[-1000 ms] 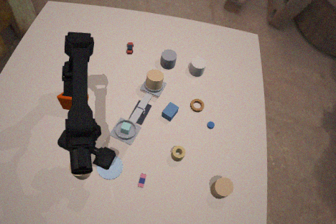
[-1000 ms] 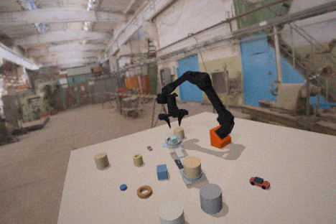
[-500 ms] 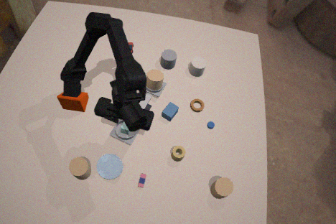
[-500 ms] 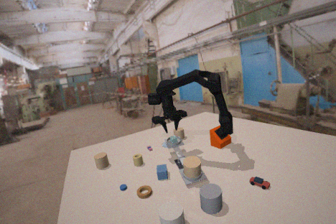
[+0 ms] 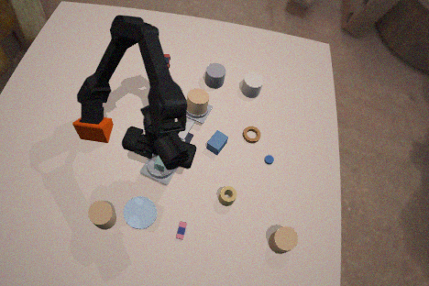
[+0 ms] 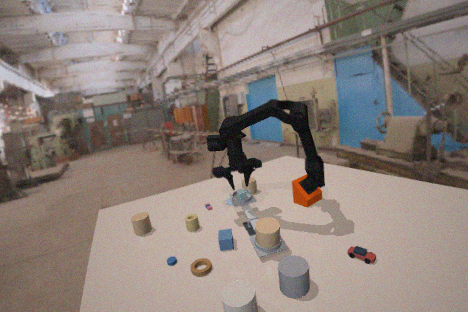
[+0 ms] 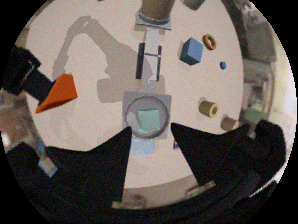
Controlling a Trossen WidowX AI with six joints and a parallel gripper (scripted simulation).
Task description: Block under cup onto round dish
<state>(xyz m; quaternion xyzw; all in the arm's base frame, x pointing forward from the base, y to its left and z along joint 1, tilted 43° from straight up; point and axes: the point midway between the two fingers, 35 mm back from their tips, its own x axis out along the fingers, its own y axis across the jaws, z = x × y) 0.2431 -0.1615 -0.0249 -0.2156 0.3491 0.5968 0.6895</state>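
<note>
Right now the pale-green block is 30 mm below my gripper tip. The rest, counted from my gripper tip: blue cube (160 mm ahead, 120 mm to the left, 90 mm below); then light blue round dish (50 mm behind, 130 mm to the right, 110 mm below); then pink-and-blue piece (70 mm ahead, 170 mm to the right, 110 mm below).
</note>
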